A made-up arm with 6 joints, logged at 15 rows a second.
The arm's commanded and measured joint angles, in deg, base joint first. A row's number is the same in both.
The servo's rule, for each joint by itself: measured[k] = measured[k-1] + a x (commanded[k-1-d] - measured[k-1]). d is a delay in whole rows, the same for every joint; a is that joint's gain. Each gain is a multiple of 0.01, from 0.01 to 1. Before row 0 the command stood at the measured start. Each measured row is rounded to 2 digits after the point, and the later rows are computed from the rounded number. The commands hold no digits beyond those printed.
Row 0, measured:
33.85, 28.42, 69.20, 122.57, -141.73, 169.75
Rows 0 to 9, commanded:
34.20, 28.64, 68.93, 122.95, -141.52, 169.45
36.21, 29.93, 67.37, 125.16, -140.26, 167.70
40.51, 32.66, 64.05, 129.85, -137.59, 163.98
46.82, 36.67, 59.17, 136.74, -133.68, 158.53
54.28, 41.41, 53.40, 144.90, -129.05, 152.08
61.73, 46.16, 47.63, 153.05, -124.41, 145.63
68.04, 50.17, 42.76, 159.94, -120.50, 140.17
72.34, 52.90, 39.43, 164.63, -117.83, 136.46
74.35, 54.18, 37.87, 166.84, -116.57, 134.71
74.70, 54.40, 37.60, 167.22, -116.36, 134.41
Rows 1 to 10, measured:
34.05, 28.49, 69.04, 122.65, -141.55, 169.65
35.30, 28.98, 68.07, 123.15, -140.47, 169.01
38.32, 30.23, 65.74, 124.49, -138.05, 167.35
43.25, 32.42, 61.93, 126.94, -134.38, 164.44
49.65, 35.48, 56.98, 130.53, -129.90, 160.36
56.66, 39.11, 51.56, 135.03, -125.29, 155.50
63.26, 42.87, 46.46, 140.01, -121.27, 150.44
68.53, 46.28, 42.38, 144.93, -118.38, 145.83
71.91, 48.97, 39.76, 149.31, -116.86, 142.16
73.53, 50.82, 38.51, 152.89, -116.44, 139.60
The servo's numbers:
d 0
a 0.58 0.34 0.58 0.20 0.84 0.33

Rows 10 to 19, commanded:
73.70, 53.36, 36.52, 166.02, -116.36, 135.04
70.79, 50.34, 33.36, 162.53, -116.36, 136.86
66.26, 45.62, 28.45, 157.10, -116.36, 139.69
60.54, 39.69, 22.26, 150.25, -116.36, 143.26
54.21, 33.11, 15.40, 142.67, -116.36, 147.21
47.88, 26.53, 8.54, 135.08, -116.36, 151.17
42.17, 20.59, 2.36, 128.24, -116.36, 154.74
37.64, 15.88, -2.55, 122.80, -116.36, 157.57
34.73, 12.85, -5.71, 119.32, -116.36, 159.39
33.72, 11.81, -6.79, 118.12, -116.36, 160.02
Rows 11 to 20, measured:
73.63, 51.68, 37.36, 155.52, -116.37, 138.10
71.98, 51.22, 35.04, 156.92, -116.36, 137.69
68.66, 49.32, 31.22, 156.96, -116.36, 138.35
63.95, 46.05, 26.02, 155.62, -116.36, 139.97
58.30, 41.65, 19.86, 153.03, -116.36, 142.36
52.26, 36.51, 13.29, 149.44, -116.36, 145.27
46.41, 31.10, 6.95, 145.20, -116.36, 148.40
41.32, 25.93, 1.44, 140.72, -116.36, 151.43
37.50, 21.48, -2.71, 136.44, -116.36, 154.06
35.31, 18.19, -5.08, 132.78, -116.36, 156.03

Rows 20 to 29, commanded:
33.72, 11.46, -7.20, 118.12, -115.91, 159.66
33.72, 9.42, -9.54, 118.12, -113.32, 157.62
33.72, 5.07, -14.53, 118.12, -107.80, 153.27
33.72, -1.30, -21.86, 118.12, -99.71, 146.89
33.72, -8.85, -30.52, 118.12, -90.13, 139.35
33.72, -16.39, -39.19, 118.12, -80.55, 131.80
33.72, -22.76, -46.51, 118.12, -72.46, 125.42
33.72, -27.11, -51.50, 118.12, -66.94, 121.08
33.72, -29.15, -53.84, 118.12, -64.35, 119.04
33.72, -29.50, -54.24, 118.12, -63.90, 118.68
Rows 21 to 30, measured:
34.39, 15.90, -6.31, 129.85, -115.98, 157.23
34.00, 13.70, -8.18, 127.50, -113.75, 157.36
33.84, 10.77, -11.86, 125.62, -108.75, 156.01
33.77, 6.67, -17.66, 124.12, -101.16, 153.00
33.74, 1.39, -25.12, 122.92, -91.89, 148.50
33.73, -4.66, -33.28, 121.96, -82.36, 142.99
33.72, -10.81, -40.95, 121.19, -74.04, 137.19
33.72, -16.35, -47.07, 120.58, -68.08, 131.87
33.72, -20.70, -51.00, 120.09, -64.95, 127.64
33.72, -23.69, -52.88, 119.70, -64.07, 124.68

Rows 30 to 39, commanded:
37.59, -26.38, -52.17, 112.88, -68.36, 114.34
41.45, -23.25, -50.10, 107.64, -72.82, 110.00
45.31, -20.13, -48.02, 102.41, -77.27, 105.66
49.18, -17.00, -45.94, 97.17, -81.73, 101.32
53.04, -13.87, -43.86, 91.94, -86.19, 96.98
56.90, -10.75, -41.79, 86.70, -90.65, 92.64
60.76, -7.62, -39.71, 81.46, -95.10, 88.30
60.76, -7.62, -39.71, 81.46, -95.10, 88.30
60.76, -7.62, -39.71, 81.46, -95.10, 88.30
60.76, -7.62, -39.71, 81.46, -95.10, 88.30
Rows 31 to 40, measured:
35.96, -24.60, -52.47, 118.34, -67.67, 121.27
39.14, -24.14, -51.10, 116.20, -72.00, 117.55
42.72, -22.78, -49.31, 113.44, -76.43, 113.63
46.47, -20.81, -47.36, 110.19, -80.88, 109.57
50.28, -18.45, -45.33, 106.54, -85.34, 105.42
54.12, -15.83, -43.28, 102.57, -89.80, 101.20
57.97, -13.04, -41.21, 98.35, -94.25, 96.94
59.59, -11.20, -40.34, 94.97, -94.96, 94.09
60.27, -9.98, -39.97, 92.27, -95.08, 92.18
60.55, -9.18, -39.82, 90.11, -95.10, 90.90

